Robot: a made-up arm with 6 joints. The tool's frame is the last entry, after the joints.
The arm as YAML. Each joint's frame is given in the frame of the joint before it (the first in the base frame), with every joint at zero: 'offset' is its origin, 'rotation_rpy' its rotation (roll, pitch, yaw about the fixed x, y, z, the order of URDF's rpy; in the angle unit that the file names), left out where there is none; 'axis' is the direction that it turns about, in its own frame. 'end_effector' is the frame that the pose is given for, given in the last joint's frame.
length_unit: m
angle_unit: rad
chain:
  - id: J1
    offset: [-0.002, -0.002, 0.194]
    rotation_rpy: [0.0, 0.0, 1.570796]
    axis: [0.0, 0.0, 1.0]
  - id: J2
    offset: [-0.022, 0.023, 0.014]
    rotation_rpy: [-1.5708, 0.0, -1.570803]
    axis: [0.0, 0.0, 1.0]
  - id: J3
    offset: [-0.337, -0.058, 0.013]
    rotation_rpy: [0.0, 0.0, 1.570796]
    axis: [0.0, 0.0, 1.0]
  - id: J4
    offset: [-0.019, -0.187, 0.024]
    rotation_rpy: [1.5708, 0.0, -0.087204]
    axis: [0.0, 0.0, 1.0]
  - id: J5
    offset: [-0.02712, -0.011, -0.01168]
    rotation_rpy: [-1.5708, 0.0, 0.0]
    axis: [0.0, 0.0, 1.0]
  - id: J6
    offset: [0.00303, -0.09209, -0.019]
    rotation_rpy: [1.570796, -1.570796, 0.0]
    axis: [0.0, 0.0, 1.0]
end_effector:
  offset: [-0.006, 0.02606, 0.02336]
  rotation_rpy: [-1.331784, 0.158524, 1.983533]
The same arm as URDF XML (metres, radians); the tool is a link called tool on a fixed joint. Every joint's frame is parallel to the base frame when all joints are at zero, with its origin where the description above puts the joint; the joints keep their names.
<robot name="arm">
<joint name="tool_joint" type="fixed"><parent link="link6"/><child link="tool"/><origin xyz="0.021 -0.006 0.028" rpy="-2.3802 -1.0916 -2.1082"/></joint>
<joint name="J6" type="continuous"><parent link="link5"/><child link="link6"/><origin xyz="0.092 -0.019 0.005"/><axis xyz="0.9962 0 0.0871"/></joint>
<joint name="J5" type="continuous"><parent link="link4"/><child link="link5"/><origin xyz="-0.014 -0.011 0.026"/><axis xyz="0 1 0"/></joint>
<joint name="J4" type="continuous"><parent link="link3"/><child link="link4"/><origin xyz="0.187 0.024 0.019"/><axis xyz="0.9962 0 0.0871"/></joint>
<joint name="J3" type="continuous"><parent link="link2"/><child link="link3"/><origin xyz="-0.337 0.013 0.058"/><axis xyz="0 1 0"/></joint>
<joint name="J2" type="continuous"><parent link="link1"/><child link="link2"/><origin xyz="-0.023 -0.022 0.014"/><axis xyz="0 1 0"/></joint>
<joint name="J1" type="continuous"><parent link="base"/><child link="link1"/><origin xyz="-0.002 -0.002 0.194"/><axis xyz="0 0 1"/></joint>
<link name="base"/>
<link name="link1"/>
<link name="link2"/>
<link name="link3"/>
<link name="link4"/>
<link name="link5"/>
<link name="link6"/>
<link name="tool"/>
</robot>

